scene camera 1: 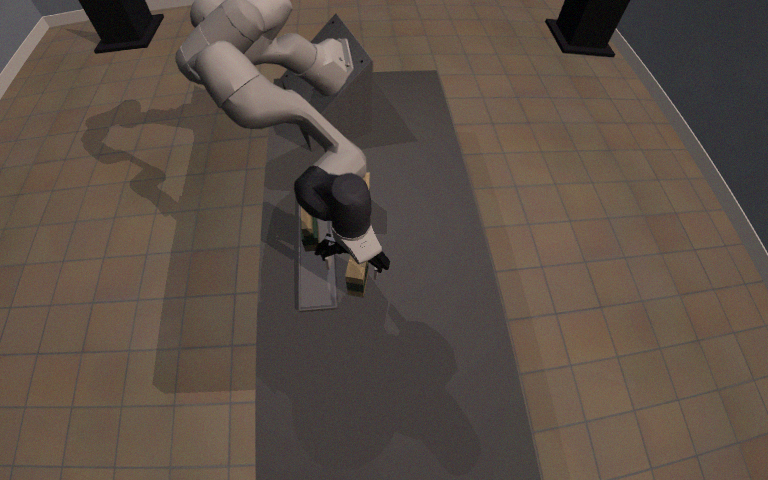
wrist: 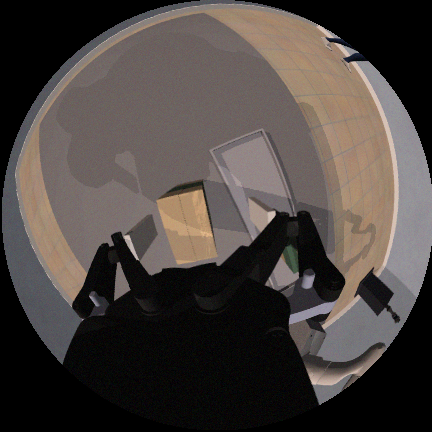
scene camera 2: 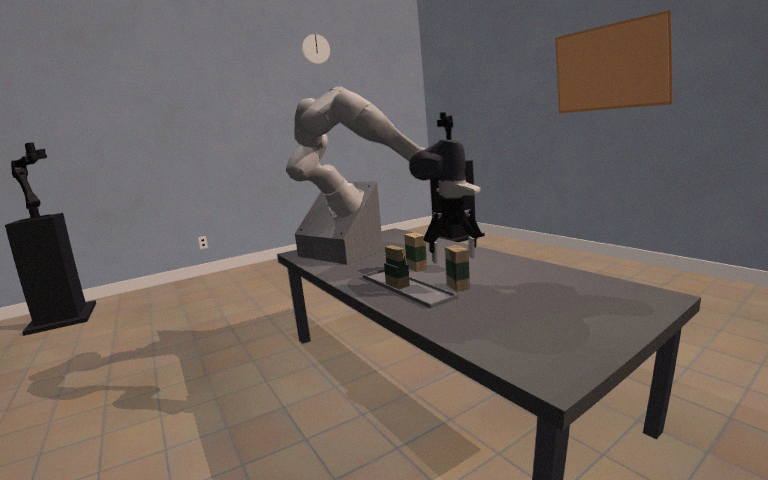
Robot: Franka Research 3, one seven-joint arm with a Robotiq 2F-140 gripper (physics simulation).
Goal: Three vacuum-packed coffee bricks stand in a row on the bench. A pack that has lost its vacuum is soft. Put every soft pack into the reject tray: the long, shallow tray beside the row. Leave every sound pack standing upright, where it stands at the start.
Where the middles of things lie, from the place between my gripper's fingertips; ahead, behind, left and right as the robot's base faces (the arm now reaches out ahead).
Scene:
The reject tray (scene camera 1: 317, 282) lies 120 mm to the right of my hand, 120 mm below it and 120 mm behind it.

